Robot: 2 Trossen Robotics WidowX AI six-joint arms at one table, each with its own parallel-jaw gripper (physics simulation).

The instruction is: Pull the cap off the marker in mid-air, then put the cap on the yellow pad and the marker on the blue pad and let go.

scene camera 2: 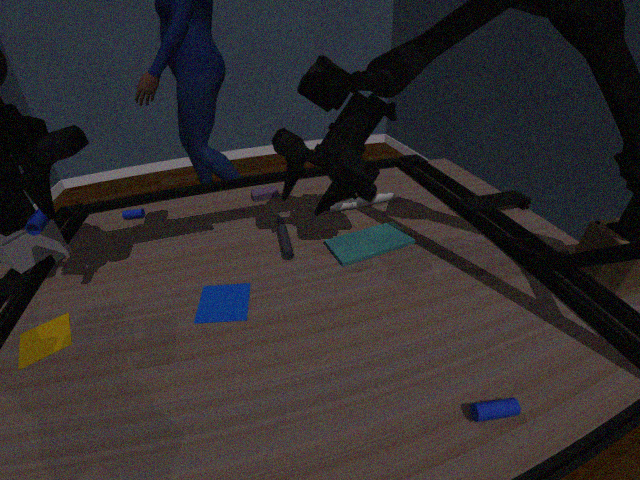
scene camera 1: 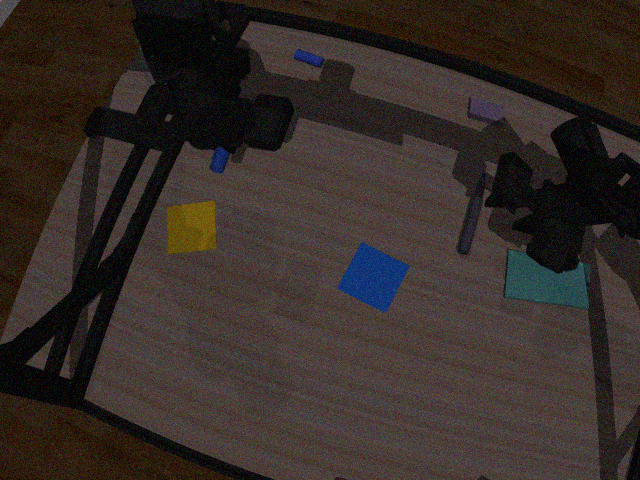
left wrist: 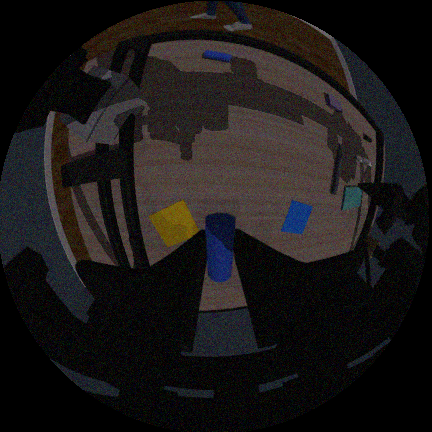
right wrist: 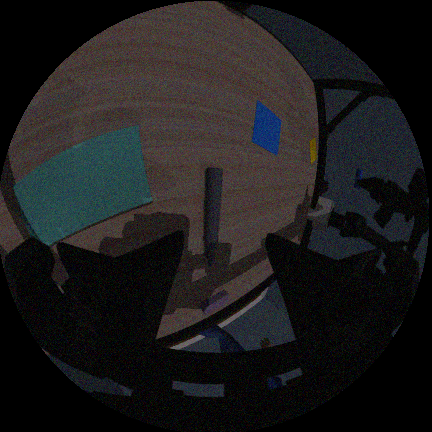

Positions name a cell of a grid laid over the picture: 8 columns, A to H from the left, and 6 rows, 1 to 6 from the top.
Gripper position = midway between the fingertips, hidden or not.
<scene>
The left gripper shows in scene camera 2 (A3), in scene camera 1 (C2), in the left wrist view (E4) and in the right wrist view (G3). The right gripper shows in scene camera 2 (D3), in scene camera 1 (G3), in the left wrist view (G3) and in the right wrist view (E4).
</scene>
